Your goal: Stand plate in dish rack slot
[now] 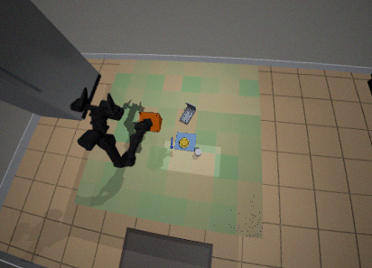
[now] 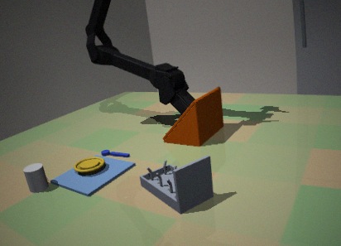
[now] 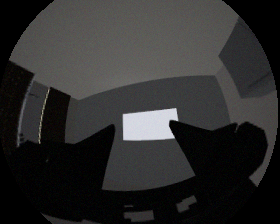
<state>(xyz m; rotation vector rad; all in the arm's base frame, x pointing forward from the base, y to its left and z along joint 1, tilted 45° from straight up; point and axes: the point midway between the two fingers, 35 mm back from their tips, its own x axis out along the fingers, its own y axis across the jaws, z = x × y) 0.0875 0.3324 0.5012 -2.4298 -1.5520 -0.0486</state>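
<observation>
My gripper tip is now 25 cm short of the yellow plate, 5 cm to the left of it and 67 cm above it. Also, from my gripper tip: grey dish rack 28 cm ahead, 17 cm to the left, 66 cm below; blue spoon 16 cm ahead, 6 cm to the right, 68 cm below; blue mat 26 cm ahead, 4 cm to the right, 68 cm below.
</observation>
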